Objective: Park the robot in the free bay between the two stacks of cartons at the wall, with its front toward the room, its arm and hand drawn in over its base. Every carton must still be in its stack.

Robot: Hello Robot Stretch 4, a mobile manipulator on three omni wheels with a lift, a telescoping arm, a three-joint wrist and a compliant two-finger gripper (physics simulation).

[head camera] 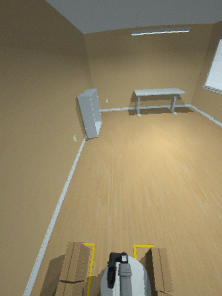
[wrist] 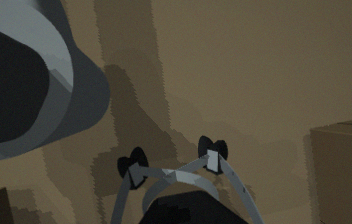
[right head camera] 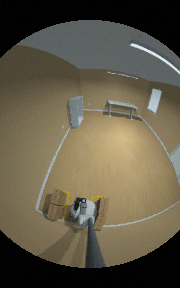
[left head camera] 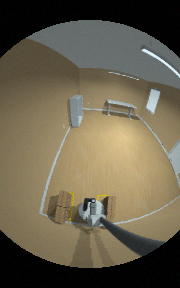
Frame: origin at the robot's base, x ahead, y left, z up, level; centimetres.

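Where they show: gripper, between the fingertips: (wrist: 172, 153) (right head camera: 72, 218) (left head camera: 82, 219).
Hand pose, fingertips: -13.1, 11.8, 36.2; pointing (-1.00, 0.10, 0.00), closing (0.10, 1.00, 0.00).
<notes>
After its pixels a point has its place, as x, y, z.
The left carton stack (head camera: 75, 262) (left head camera: 63, 206) @(2.6, 39.8, 32.3) (right head camera: 56, 204) @(2.2, 39.9, 29.9) and the right carton stack (head camera: 161, 270) @(9.2, -27.3, 33.3) (left head camera: 111, 207) @(4.3, -27.6, 33.2) (right head camera: 102, 212) @(-0.5, -26.8, 33.3) stand upright by the wall. My round white base (head camera: 142, 280) @(3.6, -13.8, 18.6) (left head camera: 84, 212) @(-3.9, 10.1, 18.7) is between them, closer to the right stack; whether it touches is unclear. Yellow floor lines (head camera: 91, 265) (left head camera: 73, 200) edge the bay. The head views face the room. My arm and hand are drawn in over the base. My gripper (wrist: 172, 153) @(-13.1, 11.8, 36.2) is open and empty. In the wrist view a carton (wrist: 332, 175) @(-19.3, 38.9, 25.5) shows at the right edge.
A grey shelf unit (head camera: 88, 115) @(255.0, 63.5, 59.3) (left head camera: 74, 111) @(254.9, 62.9, 56.5) stands along the left wall, far ahead. A white table (head camera: 159, 92) @(380.1, -143.2, 69.3) (right head camera: 122, 104) @(378.9, -139.3, 66.8) stands at the far wall. Wooden floor (head camera: 135, 185) @(106.1, -24.2, -2.8) lies in front of the bay. The wall's white baseboard (left head camera: 137, 219) @(-31.7, -81.7, 13.9) runs behind the base.
</notes>
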